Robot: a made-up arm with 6 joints. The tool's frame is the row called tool.
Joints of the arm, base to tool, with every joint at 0 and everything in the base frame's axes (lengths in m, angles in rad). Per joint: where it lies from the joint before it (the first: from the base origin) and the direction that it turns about. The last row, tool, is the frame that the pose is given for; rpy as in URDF.
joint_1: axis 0 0 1 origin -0.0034 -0.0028 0.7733
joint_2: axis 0 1 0 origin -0.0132 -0.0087 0.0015
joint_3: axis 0 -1 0 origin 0.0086 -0.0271 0.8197
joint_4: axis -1 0 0 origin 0.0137 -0.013 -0.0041
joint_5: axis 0 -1 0 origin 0.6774 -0.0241 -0.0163
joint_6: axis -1 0 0 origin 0.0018 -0.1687 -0.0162
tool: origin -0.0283 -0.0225 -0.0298 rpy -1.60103 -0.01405 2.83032
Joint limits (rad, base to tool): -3.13..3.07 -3..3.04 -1..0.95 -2.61..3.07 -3.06..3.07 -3.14..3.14
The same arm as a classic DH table. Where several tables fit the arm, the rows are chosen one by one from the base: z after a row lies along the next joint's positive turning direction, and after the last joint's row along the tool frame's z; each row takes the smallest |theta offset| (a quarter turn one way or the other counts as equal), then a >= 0, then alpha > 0; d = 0 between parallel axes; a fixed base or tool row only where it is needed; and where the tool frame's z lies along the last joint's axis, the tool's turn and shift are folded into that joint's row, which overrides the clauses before.
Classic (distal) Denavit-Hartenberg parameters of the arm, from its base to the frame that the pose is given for. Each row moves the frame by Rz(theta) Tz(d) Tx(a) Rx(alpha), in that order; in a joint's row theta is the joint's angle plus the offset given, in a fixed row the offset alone. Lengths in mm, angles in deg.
base (fixed): a -4.4  alpha 0.00  d 0.0  theta offset 39.47
joint_1: a -13.2  alpha -90.00  d 774.8  theta offset -39.47
joint_2: a 819.7  alpha 180.00  d 0.0  theta offset -89.40
joint_3: a -4.1  alpha -90.00  d 48.8  theta offset 0.60
joint_4: a -16.3  alpha 90.00  d -691.1  theta offset 0.00
joint_5: a -16.2  alpha -90.00  d 192.8  theta offset 0.00
joint_6: a -29.1  alpha 72.15  d 19.0  theta offset -1.82
tool (fixed): a 0.0  alpha 0.00  d 24.6  theta offset 89.75
Joint limits (deg, base to tool): -179.34..175.90 -171.89..174.18 -57.30..54.43 -149.54..175.90 -175.33..175.90 -179.91..179.91

